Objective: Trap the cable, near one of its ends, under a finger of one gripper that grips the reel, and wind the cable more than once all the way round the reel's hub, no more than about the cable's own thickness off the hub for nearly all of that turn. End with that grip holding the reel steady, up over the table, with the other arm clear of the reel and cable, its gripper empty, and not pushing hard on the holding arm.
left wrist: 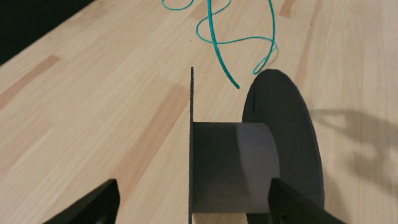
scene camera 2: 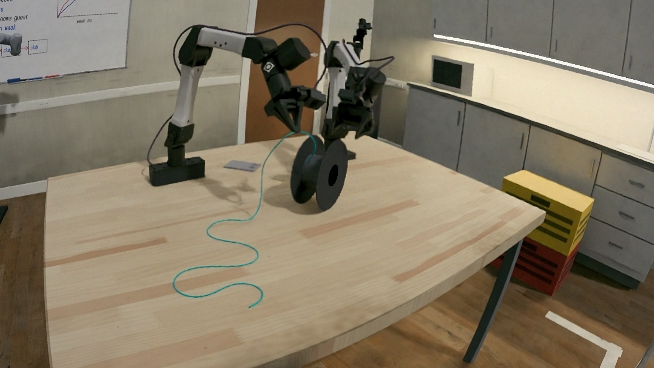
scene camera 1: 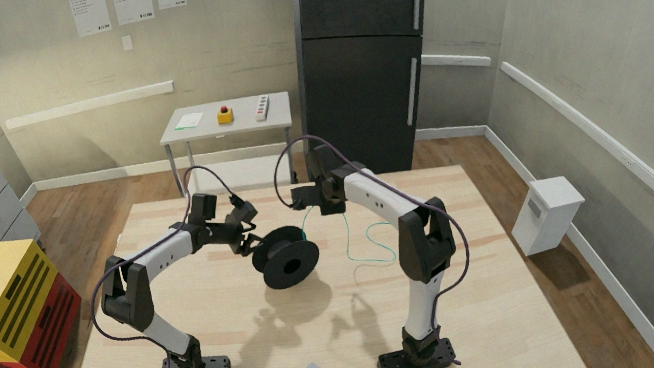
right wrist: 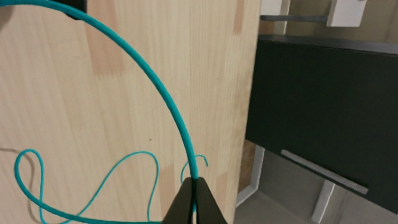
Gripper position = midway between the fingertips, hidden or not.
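Observation:
A black reel (scene camera 2: 325, 173) is here in the scene, and I find the reel in scene camera 1 (scene camera 1: 284, 268) and in the left wrist view (left wrist: 231, 164) too. My right gripper (scene camera 2: 297, 132) can be seen, and scene camera 1 shows that gripper as well (scene camera 1: 327, 200). I also see my left gripper (scene camera 2: 342, 135), which is visible in the left wrist view too (left wrist: 194, 188).

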